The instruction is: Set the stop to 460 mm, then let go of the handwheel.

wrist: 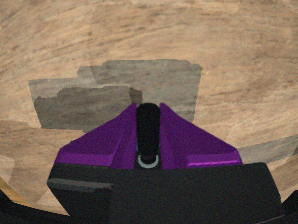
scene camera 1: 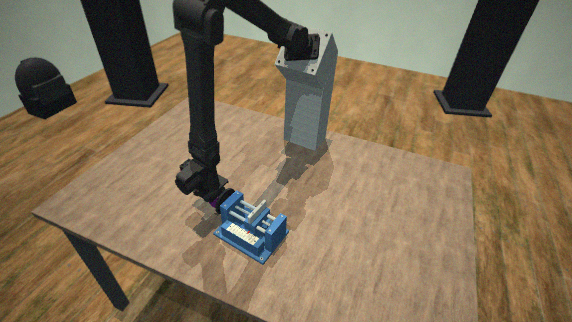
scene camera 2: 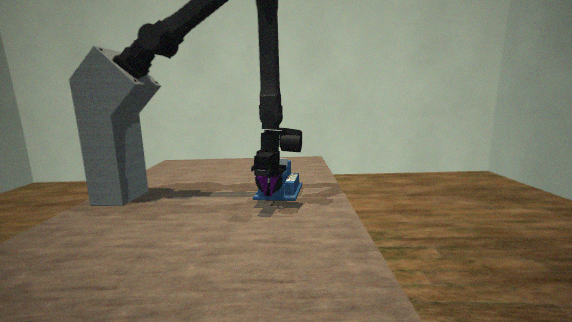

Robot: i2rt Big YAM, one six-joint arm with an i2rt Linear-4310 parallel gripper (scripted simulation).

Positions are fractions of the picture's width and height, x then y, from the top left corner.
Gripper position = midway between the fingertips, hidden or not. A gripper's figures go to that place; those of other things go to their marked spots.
Labels:
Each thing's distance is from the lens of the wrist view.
my gripper (wrist: 0.50, 0.49): 0.13 m
dark handle (wrist: 0.49, 0.51): 0.11 m

